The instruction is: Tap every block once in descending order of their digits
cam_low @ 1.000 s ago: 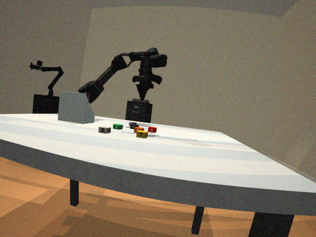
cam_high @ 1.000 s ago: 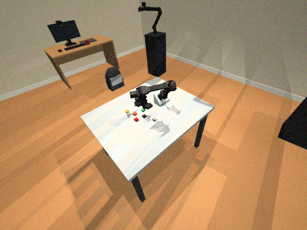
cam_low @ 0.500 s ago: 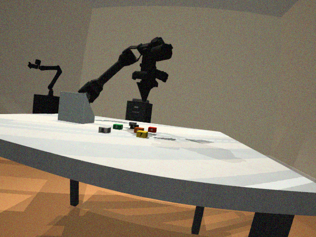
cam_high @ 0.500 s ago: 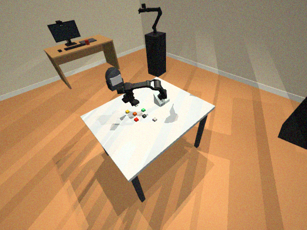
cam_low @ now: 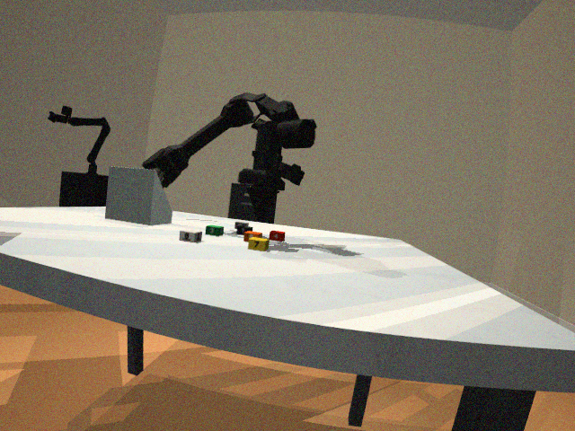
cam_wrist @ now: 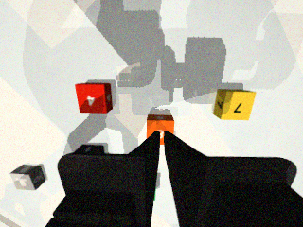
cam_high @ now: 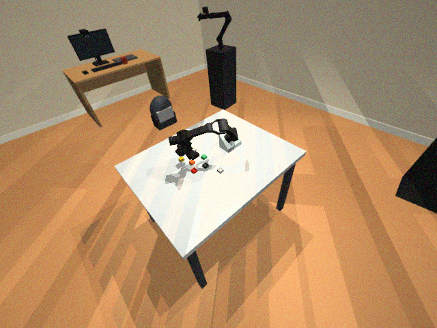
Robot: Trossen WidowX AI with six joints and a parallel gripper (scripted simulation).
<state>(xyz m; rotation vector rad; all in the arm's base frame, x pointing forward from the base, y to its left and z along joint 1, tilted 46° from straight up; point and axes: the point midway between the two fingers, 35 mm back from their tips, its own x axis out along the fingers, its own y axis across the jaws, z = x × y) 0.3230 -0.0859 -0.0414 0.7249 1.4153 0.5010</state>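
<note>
Now: the orange block 4 cm below my gripper tip and 1 cm behind it. From my gripper tip the other things lie so: yellow block 9 cm to the right, 4 cm below, 1 cm ahead; red block 7 cm to the left, 4 cm below, 4 cm ahead; green block 11 cm behind, 4 cm below, 3 cm to the left.
</note>
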